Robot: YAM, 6 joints.
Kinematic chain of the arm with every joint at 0, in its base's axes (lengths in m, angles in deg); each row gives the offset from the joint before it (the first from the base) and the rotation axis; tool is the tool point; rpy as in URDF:
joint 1: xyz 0 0 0.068 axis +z
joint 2: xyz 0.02 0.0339 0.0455 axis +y
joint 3: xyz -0.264 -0.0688 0 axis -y
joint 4: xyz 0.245 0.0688 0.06 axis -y
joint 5: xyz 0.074 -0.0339 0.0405 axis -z
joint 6: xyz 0.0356 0 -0.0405 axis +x
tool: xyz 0 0 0 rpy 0 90 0
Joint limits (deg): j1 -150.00..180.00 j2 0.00..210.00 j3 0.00..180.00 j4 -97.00..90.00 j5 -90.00..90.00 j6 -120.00..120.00
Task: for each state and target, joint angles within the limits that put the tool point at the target. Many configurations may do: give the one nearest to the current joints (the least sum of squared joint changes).
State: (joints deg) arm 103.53 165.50 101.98 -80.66 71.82 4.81
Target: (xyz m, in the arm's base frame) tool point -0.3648 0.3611 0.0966
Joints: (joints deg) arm 139.06 155.02 131.41 -63.47 71.32 4.81
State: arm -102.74 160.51 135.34 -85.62 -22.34 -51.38
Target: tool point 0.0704 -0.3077 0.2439
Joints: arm -79.54 109.98 91.40 -97.00 -22.08 -51.38
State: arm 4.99 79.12 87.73 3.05 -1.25 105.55
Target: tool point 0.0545 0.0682 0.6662
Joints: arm 44.91 65.07 112.56 10.88 -16.01 105.55
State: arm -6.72 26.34 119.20 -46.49 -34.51 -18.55
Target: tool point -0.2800 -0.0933 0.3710
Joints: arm 22.17 0.00 110.53 -82.34 -32.75 -18.55
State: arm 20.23 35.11 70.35 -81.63 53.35 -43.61
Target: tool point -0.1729 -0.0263 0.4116
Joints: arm -0.77 9.86 92.37 -81.20 53.55 -43.61
